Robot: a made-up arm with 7 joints. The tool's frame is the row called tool.
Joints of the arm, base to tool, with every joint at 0 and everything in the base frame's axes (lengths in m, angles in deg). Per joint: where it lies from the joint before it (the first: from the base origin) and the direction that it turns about. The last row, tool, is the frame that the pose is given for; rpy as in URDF.
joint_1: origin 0 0 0 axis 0.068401 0.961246 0.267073
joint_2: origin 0 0.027 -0.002 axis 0.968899 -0.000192 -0.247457
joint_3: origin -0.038 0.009 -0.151 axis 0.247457 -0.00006 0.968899
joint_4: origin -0.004 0 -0.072 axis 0.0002 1 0.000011
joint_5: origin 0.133 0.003 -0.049 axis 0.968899 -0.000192 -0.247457
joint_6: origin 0.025 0 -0.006 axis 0.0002 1 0.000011
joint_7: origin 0.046 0 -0.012 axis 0.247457 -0.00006 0.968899
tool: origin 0 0 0 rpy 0 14.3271 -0.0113
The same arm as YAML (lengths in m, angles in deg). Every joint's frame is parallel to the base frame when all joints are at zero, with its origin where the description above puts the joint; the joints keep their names.
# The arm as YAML. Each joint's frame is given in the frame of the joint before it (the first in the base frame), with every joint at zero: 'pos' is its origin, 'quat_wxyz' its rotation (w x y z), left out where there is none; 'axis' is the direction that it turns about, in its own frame. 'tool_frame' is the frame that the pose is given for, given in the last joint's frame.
length_unit: m
angle_unit: deg
joints:
  - joint: joint_1
    pos: [0.0, 0.0, 0.0]
    axis: [0.068403, 0.961235, 0.26711]
  - joint: joint_2
    pos: [0.0, 0.027, -0.002]
    axis: [0.968889, -0.0002, -0.247497]
  - joint: joint_3
    pos: [-0.038, 0.009, -0.151]
    axis: [0.247497, -0.0001, 0.968889]
  - joint: joint_4
    pos: [-0.004, 0.0, -0.072]
    axis: [0.0002, 1.0, 0.0]
  - joint: joint_5
    pos: [0.133, 0.003, -0.049]
    axis: [0.968889, -0.0002, -0.247497]
  - joint: joint_6
    pos: [0.025, 0.0, -0.006]
    axis: [0.0002, 1.0, 0.0]
  - joint: joint_7
    pos: [0.046, 0.0, -0.012]
    axis: [0.247497, -0.0001, 0.968889]
tool_frame:
  pos: [0.0, 0.0, 0.0]
  quat_wxyz: [0.992194, 0.000012, 0.124702, -0.000098]

